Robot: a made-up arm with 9 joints. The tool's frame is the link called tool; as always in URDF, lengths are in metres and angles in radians.
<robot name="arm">
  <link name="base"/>
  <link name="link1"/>
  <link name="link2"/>
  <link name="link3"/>
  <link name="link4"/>
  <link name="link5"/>
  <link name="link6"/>
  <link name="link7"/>
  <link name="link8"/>
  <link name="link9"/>
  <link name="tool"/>
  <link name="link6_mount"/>
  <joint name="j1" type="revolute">
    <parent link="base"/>
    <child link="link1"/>
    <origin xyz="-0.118 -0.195 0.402"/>
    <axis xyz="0 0 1"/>
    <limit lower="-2.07" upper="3.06" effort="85" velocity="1.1"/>
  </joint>
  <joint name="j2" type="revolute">
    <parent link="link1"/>
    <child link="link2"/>
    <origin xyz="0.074 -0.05 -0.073"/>
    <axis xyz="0 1 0"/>
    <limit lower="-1.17" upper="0.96" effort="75" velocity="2.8"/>
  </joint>
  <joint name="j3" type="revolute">
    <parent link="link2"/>
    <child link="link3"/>
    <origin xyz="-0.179 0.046 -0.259"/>
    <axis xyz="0 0 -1"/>
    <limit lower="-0.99" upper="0.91" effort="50" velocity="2.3"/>
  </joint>
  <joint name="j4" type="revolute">
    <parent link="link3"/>
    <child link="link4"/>
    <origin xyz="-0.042 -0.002 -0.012"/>
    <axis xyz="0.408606 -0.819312 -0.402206"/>
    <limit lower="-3.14" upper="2.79" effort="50" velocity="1.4"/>
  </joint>
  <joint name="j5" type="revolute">
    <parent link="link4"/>
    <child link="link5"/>
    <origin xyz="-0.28 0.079 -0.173"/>
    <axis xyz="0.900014 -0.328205 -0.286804"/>
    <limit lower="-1.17" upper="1.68" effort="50" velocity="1.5"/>
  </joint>
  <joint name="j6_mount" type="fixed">
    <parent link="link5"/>
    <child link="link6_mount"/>
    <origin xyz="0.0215 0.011 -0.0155"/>
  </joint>
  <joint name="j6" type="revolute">
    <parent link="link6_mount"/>
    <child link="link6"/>
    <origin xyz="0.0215 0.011 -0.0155"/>
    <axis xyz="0 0 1"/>
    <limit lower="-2.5" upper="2.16" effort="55" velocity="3.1"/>
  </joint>
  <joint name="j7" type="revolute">
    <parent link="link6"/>
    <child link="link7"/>
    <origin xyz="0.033 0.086 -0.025"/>
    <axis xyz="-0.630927 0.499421 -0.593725"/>
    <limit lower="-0.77" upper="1.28" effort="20" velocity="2.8"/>
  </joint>
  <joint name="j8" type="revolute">
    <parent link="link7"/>
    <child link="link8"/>
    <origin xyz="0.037 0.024 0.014"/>
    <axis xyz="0 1 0"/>
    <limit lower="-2.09" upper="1.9" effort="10" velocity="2"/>
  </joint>
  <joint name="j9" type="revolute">
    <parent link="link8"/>
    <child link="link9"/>
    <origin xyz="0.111 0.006 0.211"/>
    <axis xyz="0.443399 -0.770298 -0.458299"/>
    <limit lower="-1.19" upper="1.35" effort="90" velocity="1.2"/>
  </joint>
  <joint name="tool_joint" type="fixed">
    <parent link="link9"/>
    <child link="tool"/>
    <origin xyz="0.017 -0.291 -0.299" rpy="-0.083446 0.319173 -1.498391"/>
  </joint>
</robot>
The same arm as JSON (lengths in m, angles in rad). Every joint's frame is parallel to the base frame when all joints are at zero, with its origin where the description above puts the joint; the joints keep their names.
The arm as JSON. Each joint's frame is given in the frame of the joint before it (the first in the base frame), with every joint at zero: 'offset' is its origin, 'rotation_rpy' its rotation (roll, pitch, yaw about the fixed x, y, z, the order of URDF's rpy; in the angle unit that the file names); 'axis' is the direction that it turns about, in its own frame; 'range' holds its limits. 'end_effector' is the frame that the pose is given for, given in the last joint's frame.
{
  "length_unit": "m",
  "angle_unit": "rad",
  "chain": [
    {
      "id": "j1",
      "offset": [
        -0.118,
        -0.195,
        0.402
      ],
      "rotation_rpy": [
        0.0,
        0.0,
        0.0
      ],
      "axis": "+z",
      "range": [
        -2.07,
        3.06
      ]
    },
    {
      "id": "j2",
      "offset": [
        0.074,
        -0.05,
        -0.073
      ],
      "rotation_rpy": [
        0.0,
        0.0,
        0.0
      ],
      "axis": "+y",
      "range": [
        -1.17,
        0.96
      ]
    },
    {
      "id": "j3",
      "offset": [
        -0.179,
        0.046,
        -0.259
      ],
      "rotation_rpy": [
        0.0,
        0.0,
        0.0
      ],
      "axis": "-z",
      "range": [
        -0.99,
        0.91
      ]
    },
    {
      "id": "j4",
      "offset": [
        -0.042,
        -0.002,
        -0.012
      ],
      "rotation_rpy": [
        0.0,
        0.0,
        0.0
      ],
      "axis": [
        0.408606,
        -0.819312,
        -0.402206
      ],
      "range": [
        -3.14,
        2.79
      ]
    },
    {
      "id": "j5",
      "offset": [
        -0.28,
        0.079,
        -0.173
      ],
      "rotation_rpy": [
        0.0,
        0.0,
        0.0
      ],
      "axis": [
        0.900014,
        -0.328205,
        -0.286804
      ],
      "range": [
        -1.17,
        1.68
      ]
    },
    {
      "id": "j6",
      "offset": [
        0.043,
        0.022,
        -0.031
      ],
      "rotation_rpy": [
        0.0,
        0.0,
        0.0
      ],
      "axis": "+z",
      "range": [
        -2.5,
        2.16
      ]
    },
    {
      "id": "j7",
      "offset": [
        0.033,
        0.086,
        -0.025
      ],
      "rotation_rpy": [
        0.0,
        0.0,
        0.0
      ],
      "axis": [
        -0.630927,
        0.499421,
        -0.593725
      ],
      "range": [
        -0.77,
        1.28
      ]
    },
    {
      "id": "j8",
      "offset": [
        0.037,
        0.024,
        0.014
      ],
      "rotation_rpy": [
        0.0,
        0.0,
        0.0
      ],
      "axis": "+y",
      "range": [
        -2.09,
        1.9
      ]
    },
    {
      "id": "j9",
      "offset": [
        0.111,
        0.006,
        0.211
      ],
      "rotation_rpy": [
        0.0,
        0.0,
        0.0
      ],
      "axis": [
        0.443399,
        -0.770298,
        -0.458299
      ],
      "range": [
        -1.19,
        1.35
      ]
    }
  ],
  "end_effector": {
    "offset": [
      0.017,
      -0.291,
      -0.299
    ],
    "rotation_rpy": [
      -0.0834,
      0.3192,
      -1.4984
    ]
  }
}

